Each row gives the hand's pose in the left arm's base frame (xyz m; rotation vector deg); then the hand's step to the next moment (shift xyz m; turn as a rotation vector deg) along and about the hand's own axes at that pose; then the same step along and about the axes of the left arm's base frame.
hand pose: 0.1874 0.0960 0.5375 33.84 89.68 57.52
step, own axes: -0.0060 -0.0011 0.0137 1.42 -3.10 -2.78
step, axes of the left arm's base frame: 0.0148 -0.0015 0.0021 -2.56 -1.23 -3.36
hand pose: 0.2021 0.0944 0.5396 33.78 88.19 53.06
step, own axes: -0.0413 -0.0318 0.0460 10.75 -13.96 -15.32
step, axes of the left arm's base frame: 0.0567 -0.0402 -0.0024 -15.09 -2.68 -17.61
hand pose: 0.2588 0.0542 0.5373 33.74 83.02 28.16
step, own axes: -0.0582 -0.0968 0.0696 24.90 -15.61 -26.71
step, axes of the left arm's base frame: 0.0615 -0.1165 -0.0156 -25.53 5.94 -29.84
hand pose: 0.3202 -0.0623 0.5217 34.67 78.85 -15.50
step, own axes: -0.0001 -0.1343 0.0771 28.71 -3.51 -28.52
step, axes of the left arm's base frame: -0.0054 -0.1524 -0.0269 -20.02 17.49 -30.71
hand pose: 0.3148 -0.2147 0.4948 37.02 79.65 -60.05
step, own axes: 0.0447 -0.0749 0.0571 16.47 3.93 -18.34
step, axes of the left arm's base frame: -0.0446 -0.0919 -0.0206 -7.21 14.36 -19.11
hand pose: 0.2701 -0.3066 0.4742 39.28 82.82 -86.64
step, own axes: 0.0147 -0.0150 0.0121 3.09 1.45 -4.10
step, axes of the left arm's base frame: -0.0173 -0.0165 -0.0039 -0.85 3.40 -4.02
